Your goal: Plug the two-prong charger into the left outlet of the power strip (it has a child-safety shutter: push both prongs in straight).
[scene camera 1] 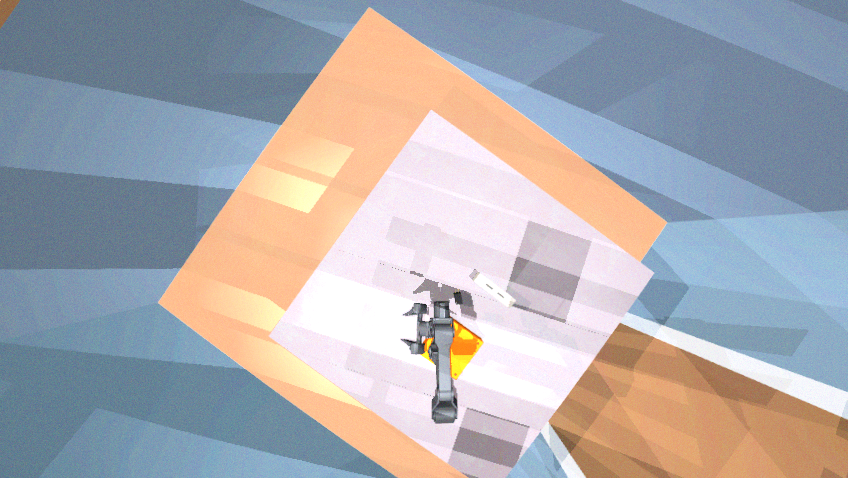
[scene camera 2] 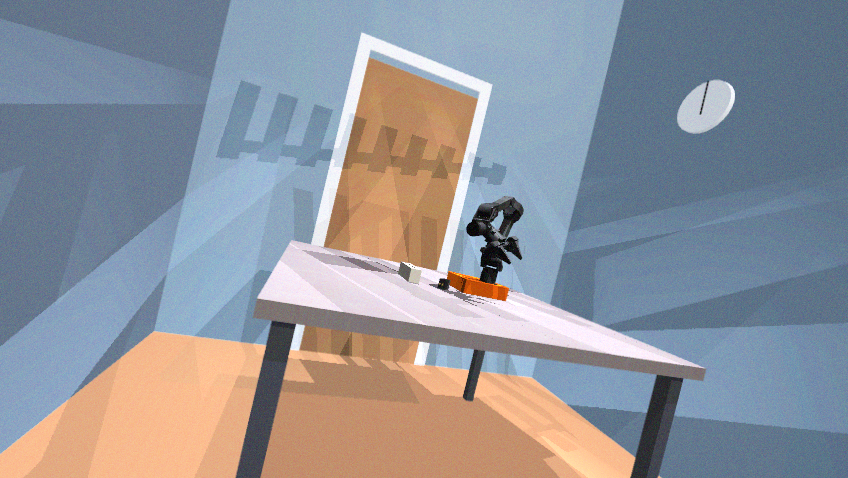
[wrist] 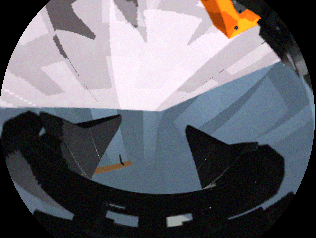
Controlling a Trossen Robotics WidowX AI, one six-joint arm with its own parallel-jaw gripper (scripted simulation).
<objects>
My gripper shows in scene camera 1, in scene camera 2 and in the wrist view point(154, 123). One and the same spot on my gripper: point(scene camera 1: 416, 347) is point(scene camera 2: 512, 236).
</objects>
